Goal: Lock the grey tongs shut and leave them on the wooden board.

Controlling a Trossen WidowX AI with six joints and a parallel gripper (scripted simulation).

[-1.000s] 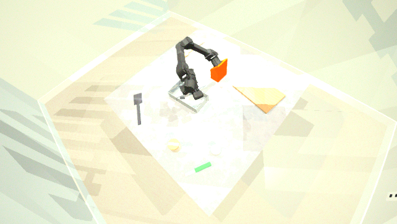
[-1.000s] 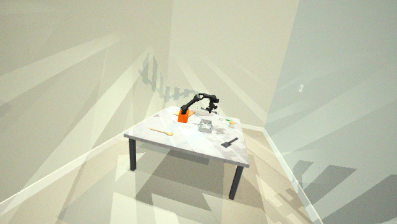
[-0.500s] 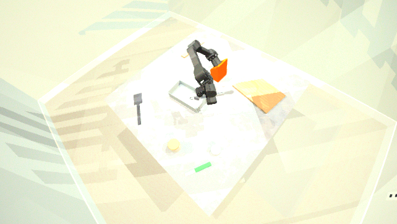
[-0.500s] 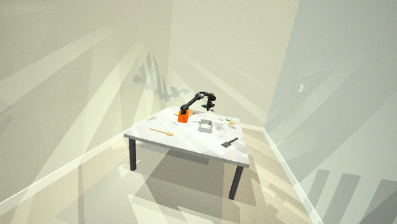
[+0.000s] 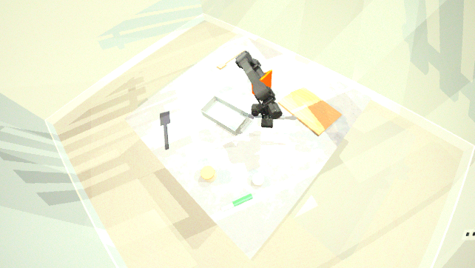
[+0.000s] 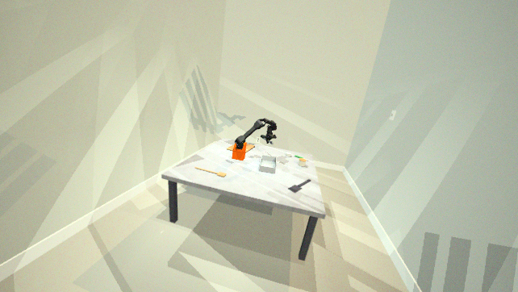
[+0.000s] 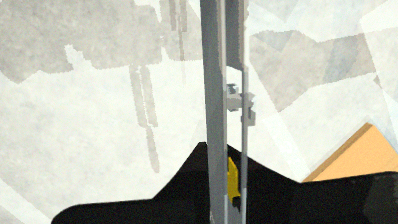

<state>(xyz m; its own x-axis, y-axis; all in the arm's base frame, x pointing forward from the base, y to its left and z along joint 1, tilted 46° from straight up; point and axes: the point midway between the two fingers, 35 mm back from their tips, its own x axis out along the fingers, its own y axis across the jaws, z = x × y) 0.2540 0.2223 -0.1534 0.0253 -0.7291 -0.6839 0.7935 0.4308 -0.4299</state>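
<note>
My gripper tip is 340 mm past the wooden board, 150 mm above it and 100 mm to the right of it. Round my gripper tip: yellow mark (40 mm above, 10 mm to the right); roasting tin (300 mm to the right, 130 mm below, 80 mm ahead); dark spatula (570 mm to the right, 420 mm ahead, 150 mm below).
</note>
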